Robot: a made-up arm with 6 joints.
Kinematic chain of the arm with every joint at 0, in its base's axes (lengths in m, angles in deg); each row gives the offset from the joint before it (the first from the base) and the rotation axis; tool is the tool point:
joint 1: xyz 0 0 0.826 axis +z
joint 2: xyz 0.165 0 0 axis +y
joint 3: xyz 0 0 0.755 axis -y
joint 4: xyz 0 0 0.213 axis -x
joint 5: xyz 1.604 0 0 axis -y
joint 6: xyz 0.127 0 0 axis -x
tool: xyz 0 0 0
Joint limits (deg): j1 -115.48..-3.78 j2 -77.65..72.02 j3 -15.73..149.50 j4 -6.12..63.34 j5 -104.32..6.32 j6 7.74..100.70
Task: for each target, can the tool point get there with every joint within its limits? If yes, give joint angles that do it. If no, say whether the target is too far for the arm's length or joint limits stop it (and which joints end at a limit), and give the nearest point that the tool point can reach.
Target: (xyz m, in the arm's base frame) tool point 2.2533 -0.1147 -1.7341
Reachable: no: too far | nearest point 1.6494 -0.1065 -0.5070 | short by 1.368 m
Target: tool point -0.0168 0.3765 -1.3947
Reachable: no: joint limits stop it (at a limit: joint 1, joint 2, joint 3, joint 4) | nearest point 1.0539 -0.0582 -0.6080 | short by 1.398 m
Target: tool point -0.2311 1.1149 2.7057
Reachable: yes | joints -78.50 -63.79 44.76 2.14 -61.25 36.22
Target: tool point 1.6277 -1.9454 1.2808
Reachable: yes | joints -49.86 56.71 51.53 32.09 -8.36 68.55
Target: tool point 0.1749 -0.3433 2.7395
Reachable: yes | joints -61.78 -50.87 6.61 3.90 -71.20 34.69
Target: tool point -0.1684 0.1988 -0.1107
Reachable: no: joint limits stop it (at a limit: joint 1, joint 2, joint 3, joint 5) | nearest point -0.4668 -0.9262 -0.5087 | short by 1.230 m
